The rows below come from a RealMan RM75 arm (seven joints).
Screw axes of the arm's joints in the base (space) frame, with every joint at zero. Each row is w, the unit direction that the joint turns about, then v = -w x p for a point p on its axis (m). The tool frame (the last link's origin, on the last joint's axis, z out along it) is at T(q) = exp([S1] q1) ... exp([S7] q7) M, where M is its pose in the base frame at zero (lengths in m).
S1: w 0 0 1 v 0 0 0
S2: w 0 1 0 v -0.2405 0 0
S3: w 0 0 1 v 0 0 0
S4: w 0 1 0 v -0.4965 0 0
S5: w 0 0 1 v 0 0 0
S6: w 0 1 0 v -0.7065 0 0
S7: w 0 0 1 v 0 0 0
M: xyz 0 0 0.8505 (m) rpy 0 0 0 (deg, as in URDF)
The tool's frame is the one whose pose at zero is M.
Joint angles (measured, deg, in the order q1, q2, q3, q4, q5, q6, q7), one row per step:
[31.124 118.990 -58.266 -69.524 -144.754 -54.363 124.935]
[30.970 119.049 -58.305 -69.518 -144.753 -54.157 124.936]
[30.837 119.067 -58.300 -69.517 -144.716 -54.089 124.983]
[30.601 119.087 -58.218 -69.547 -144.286 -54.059 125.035]
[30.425 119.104 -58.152 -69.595 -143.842 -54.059 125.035]
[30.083 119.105 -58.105 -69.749 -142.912 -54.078 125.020]
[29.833 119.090 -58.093 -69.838 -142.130 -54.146 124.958]
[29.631 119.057 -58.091 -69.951 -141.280 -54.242 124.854]
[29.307 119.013 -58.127 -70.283 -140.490 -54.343 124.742]
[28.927 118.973 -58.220 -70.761 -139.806 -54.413 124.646]
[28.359 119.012 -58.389 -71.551 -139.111 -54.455 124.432]
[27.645 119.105 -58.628 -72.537 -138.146 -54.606 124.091]
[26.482 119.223 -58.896 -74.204 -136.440 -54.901 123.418]
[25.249 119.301 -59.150 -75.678 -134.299 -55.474 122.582]
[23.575 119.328 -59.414 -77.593 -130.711 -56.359 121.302]
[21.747 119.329 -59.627 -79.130 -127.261 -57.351 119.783]
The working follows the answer.
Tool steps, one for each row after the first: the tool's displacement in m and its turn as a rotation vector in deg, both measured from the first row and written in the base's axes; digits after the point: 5 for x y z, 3 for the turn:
[0.00088 -0.00040 -0.00021 0.135 0.011 -0.088]
[0.00175 -0.00087 -0.00022 0.208 0.091 -0.226]
[0.00268 -0.00170 -0.00012 0.346 0.587 -0.392]
[0.00305 -0.00231 -0.00004 0.445 1.047 -0.449]
[0.00327 -0.00339 0.00021 0.614 1.917 -0.451]
[0.00331 -0.00424 0.00021 0.659 2.601 -0.413]
[0.00277 -0.00487 0.00033 0.688 3.296 -0.265]
[0.00233 -0.00582 0.00121 0.817 3.844 -0.063]
[0.00177 -0.00686 0.00246 1.015 4.239 0.195]
[0.00095 -0.00849 0.00400 1.302 4.504 0.621]
[-0.00045 -0.01077 0.00527 1.509 4.908 1.219]
[-0.00299 -0.01452 0.00812 1.922 5.597 2.306]
[-0.00516 -0.01910 0.00999 1.980 6.610 3.377]
[-0.00910 -0.02549 0.01285 2.034 8.470 5.090]
[-0.01040 -0.03305 0.01482 1.827 10.081 6.524]

Tool pose at each row, in the base's axes (x y z in m, rotation vector in deg; rounded; the steps above come from the unrounded poses):
[0.23997 0.42672 0.08425 -121.271 38.435 -1.264]
[0.24085 0.42632 0.08404 -121.115 38.519 -1.255]
[0.24172 0.42586 0.08403 -121.010 38.704 -1.222]
[0.24266 0.42502 0.08413 -120.890 39.156 -0.742]
[0.24302 0.42442 0.08421 -120.838 39.476 -0.254]
[0.24324 0.42333 0.08446 -120.786 39.971 0.722]
[0.24328 0.42248 0.08446 -120.840 40.327 1.483]
[0.24275 0.42185 0.08459 -120.944 40.575 2.312]
[0.24230 0.42091 0.08546 -120.949 40.665 3.049]
[0.24174 0.41986 0.08671 -120.887 40.598 3.674]
[0.24092 0.41824 0.08825 -120.778 40.263 4.283]
[0.23952 0.41596 0.08952 -120.814 39.837 5.108]
[0.23699 0.41221 0.09238 -120.829 39.030 6.571]
[0.23482 0.40763 0.09424 -121.201 38.466 8.257]
[0.23087 0.40123 0.09710 -121.821 37.694 11.206]
[0.22958 0.39368 0.09908 -122.555 37.096 13.666]

